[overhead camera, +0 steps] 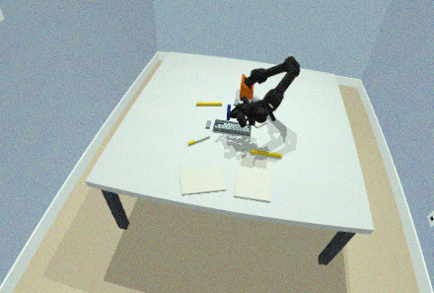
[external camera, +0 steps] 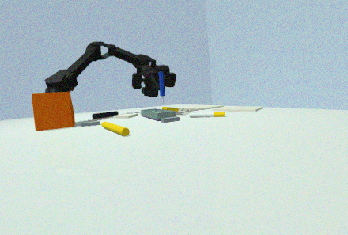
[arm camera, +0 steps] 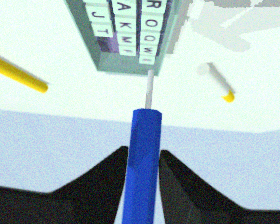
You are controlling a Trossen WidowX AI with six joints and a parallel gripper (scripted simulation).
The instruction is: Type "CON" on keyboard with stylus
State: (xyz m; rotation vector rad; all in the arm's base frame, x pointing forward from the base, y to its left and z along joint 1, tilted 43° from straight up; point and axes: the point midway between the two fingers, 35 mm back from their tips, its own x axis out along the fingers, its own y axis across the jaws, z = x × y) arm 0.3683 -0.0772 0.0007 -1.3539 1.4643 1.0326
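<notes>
The small grey block lies 100 mm to the right of my gripper tip, 100 mm below it and 30 mm behind it. From my gripper tip the other things lie so: stylus tip 50 mm below; then black stylus 240 mm to the left, 180 mm behind, 100 mm below; then white-and-yellow marker 140 mm to the right, 100 mm below, 100 mm ahead.
</notes>
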